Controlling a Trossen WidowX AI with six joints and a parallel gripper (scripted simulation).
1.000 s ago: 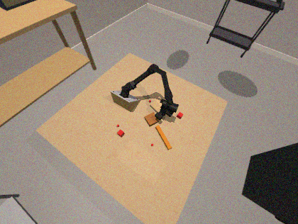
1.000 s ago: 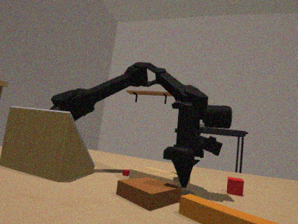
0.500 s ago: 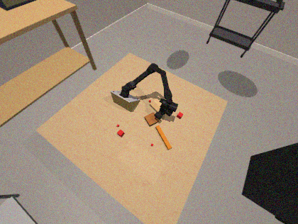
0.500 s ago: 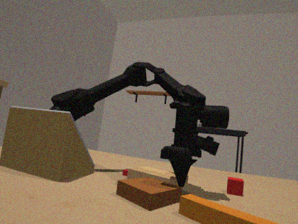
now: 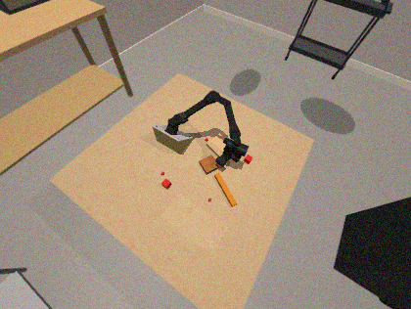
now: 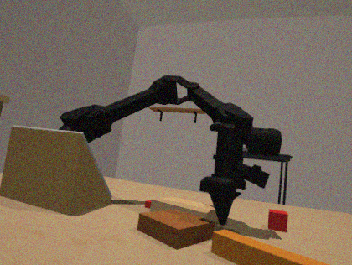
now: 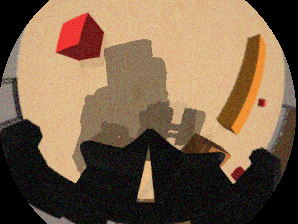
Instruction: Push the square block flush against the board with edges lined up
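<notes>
The pale flat slab is 100 mm behind my gripper tip, 50 mm to the left of it and 10 mm above it. From my gripper tip the other things lie so: brown square block 70 mm behind, 100 mm to the right, 10 mm above; then orange board 110 mm ahead, 180 mm to the right, 10 mm above.
</notes>
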